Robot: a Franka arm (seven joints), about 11 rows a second.
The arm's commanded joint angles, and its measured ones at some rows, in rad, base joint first. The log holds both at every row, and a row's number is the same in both.
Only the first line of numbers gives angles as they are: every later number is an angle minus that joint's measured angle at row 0.
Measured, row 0: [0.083 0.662 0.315 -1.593 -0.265 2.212 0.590]
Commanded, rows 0 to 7: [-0.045 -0.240 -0.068 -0.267 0.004 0.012 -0.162]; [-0.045 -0.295 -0.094 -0.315 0.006 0.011 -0.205]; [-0.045 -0.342 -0.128 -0.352 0.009 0.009 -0.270]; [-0.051 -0.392 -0.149 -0.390 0.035 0.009 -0.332]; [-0.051 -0.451 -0.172 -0.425 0.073 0.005 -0.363]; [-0.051 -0.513 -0.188 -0.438 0.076 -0.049 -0.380]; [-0.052 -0.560 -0.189 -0.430 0.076 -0.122 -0.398]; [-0.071 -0.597 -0.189 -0.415 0.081 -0.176 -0.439]
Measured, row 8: [-0.048 -0.456 -0.188 -0.371 0.055 -0.081 -0.368]
